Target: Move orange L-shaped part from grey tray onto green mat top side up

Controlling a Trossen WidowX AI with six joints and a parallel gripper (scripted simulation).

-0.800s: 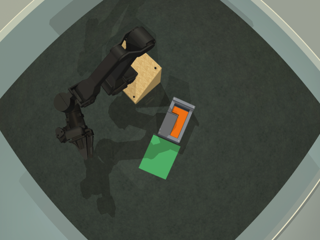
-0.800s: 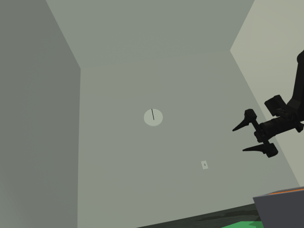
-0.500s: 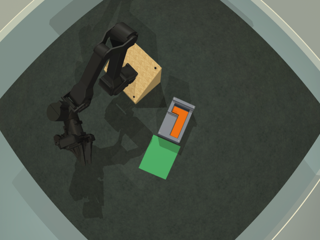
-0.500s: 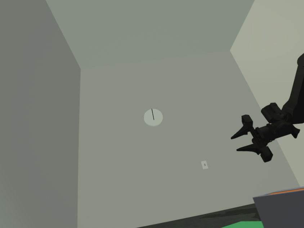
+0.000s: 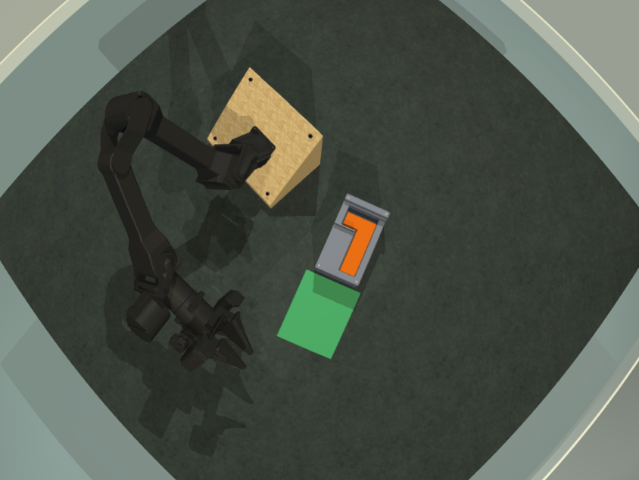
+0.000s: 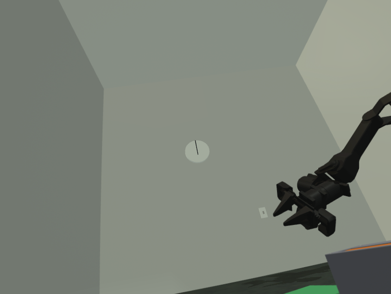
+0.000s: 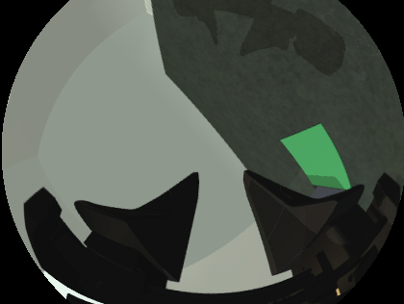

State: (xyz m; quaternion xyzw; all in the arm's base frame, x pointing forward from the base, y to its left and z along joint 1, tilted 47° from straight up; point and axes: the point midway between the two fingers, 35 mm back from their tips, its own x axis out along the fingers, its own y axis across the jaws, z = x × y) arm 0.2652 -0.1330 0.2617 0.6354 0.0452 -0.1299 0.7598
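Right now my gripper tip is 4 cm past the orange L-shaped part, 30 cm to the right of it and 10 cm above it. From my gripper tip the other things lie so: green mat: 2 cm ahead, 15 cm to the left, 17 cm below.
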